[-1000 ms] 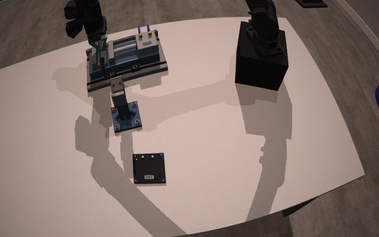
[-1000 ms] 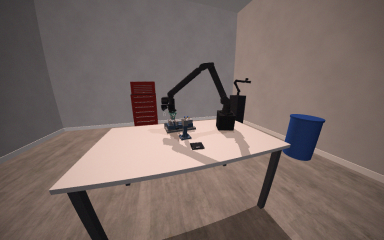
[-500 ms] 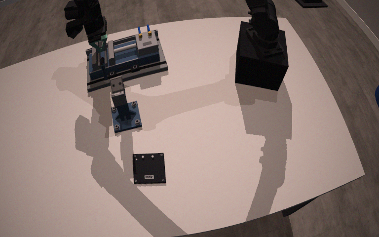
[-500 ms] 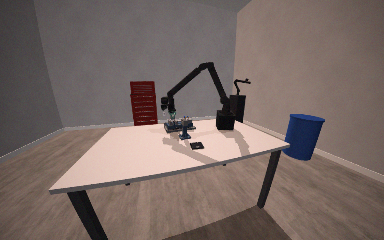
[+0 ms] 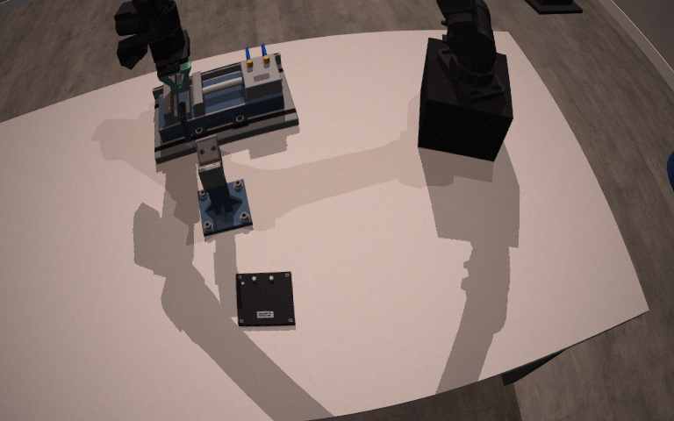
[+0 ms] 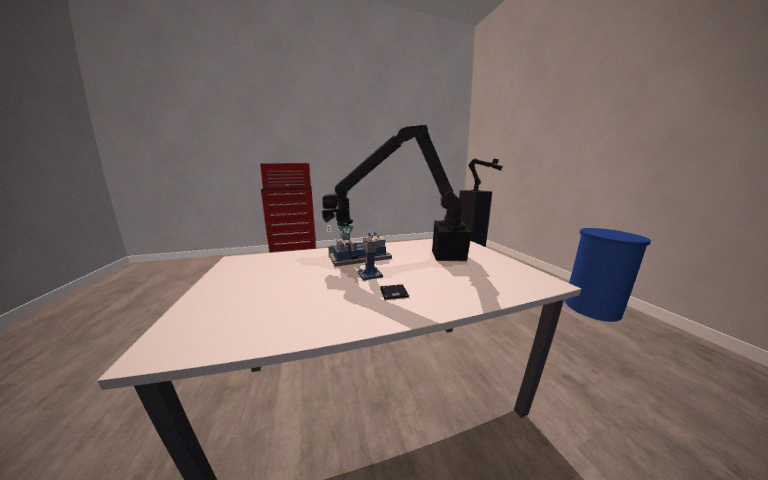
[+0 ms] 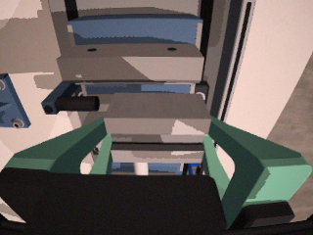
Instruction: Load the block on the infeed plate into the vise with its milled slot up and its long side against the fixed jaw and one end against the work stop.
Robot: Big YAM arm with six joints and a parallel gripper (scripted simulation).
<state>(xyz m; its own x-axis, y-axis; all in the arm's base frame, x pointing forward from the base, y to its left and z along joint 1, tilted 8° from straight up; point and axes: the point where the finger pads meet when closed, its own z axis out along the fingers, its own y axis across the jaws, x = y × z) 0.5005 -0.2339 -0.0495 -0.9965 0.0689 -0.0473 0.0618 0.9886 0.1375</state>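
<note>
Right now my hand is 1 cm below the part. Round my hand: fixed jaw 3 cm ahead, 2 cm to the left, 4 cm below; moving jaw 3 cm behind, 2 cm to the left, 4 cm below; dark short rod 1 cm ahead, 7 cm to the left, 3 cm below.
</note>
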